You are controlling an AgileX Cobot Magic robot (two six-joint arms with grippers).
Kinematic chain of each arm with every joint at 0, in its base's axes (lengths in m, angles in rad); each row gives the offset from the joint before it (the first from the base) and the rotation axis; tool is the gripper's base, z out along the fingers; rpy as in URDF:
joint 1: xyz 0 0 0.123 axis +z
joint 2: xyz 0 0 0 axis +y
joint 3: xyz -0.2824 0 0.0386 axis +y
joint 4: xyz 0.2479 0 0.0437 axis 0.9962 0 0.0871
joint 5: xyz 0 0 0 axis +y
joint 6: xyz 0.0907 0 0.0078 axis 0.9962 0 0.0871
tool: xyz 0 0 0 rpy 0 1.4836 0
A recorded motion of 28 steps. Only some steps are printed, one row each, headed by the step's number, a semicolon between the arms.
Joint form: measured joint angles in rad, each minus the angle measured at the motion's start. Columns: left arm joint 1, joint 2, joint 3, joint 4, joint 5, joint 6; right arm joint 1, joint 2, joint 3, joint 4, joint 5, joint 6.
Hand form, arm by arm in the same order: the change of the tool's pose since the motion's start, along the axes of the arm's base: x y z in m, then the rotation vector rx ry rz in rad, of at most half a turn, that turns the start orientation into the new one. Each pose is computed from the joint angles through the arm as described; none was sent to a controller.
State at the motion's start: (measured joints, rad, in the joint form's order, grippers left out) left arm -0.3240 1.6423 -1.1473 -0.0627 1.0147 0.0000; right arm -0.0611 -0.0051 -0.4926 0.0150 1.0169 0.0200
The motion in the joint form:
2: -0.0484 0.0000 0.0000 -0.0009 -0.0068 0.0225; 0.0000 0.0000 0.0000 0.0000 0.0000 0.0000
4: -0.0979 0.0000 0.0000 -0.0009 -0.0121 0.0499; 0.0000 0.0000 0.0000 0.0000 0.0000 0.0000
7: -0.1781 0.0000 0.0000 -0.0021 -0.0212 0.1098; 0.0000 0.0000 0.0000 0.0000 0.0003 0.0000
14: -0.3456 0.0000 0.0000 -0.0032 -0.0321 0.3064; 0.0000 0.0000 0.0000 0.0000 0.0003 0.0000
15: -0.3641 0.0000 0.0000 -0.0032 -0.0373 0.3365; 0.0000 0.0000 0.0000 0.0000 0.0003 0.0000
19: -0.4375 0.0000 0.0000 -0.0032 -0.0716 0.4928; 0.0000 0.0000 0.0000 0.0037 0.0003 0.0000
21: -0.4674 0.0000 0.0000 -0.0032 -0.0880 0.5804; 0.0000 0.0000 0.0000 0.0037 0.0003 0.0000
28: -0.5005 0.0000 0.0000 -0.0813 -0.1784 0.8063; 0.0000 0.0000 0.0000 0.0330 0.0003 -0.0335
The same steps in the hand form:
2: -0.0048 -0.0143 0.0001 -0.0001 -0.0085 -0.0699; 0.0000 0.0000 0.0000 0.0000 0.0000 0.0000
4: -0.0105 -0.0286 0.0002 0.0013 -0.0164 -0.1461; 0.0000 0.0000 0.0000 0.0000 0.0000 0.0000
7: -0.0214 -0.0513 0.0003 0.0039 -0.0313 -0.2843; 0.0000 0.0000 0.0000 0.0000 0.0003 0.0000
14: -0.0503 -0.0951 0.0005 0.0196 -0.0664 -0.6441; 0.0000 0.0000 0.0000 0.0000 0.0003 0.0000
15: -0.0536 -0.0999 0.0006 0.0210 -0.0756 -0.6918; 0.0000 0.0000 0.0000 0.0000 0.0003 0.0000
19: -0.0669 -0.1189 0.0012 0.0276 -0.1320 -0.9152; 0.0000 0.0003 0.0000 0.0031 0.0001 0.0020
21: -0.0726 -0.1266 0.0015 0.0335 -0.1621 -1.0290; 0.0000 0.0003 0.0000 0.0031 0.0001 0.0020
28: -0.0784 -0.1430 0.0043 -0.0210 -0.2764 -1.2301; 0.0001 0.0026 0.0000 -0.0029 -0.0004 0.0322

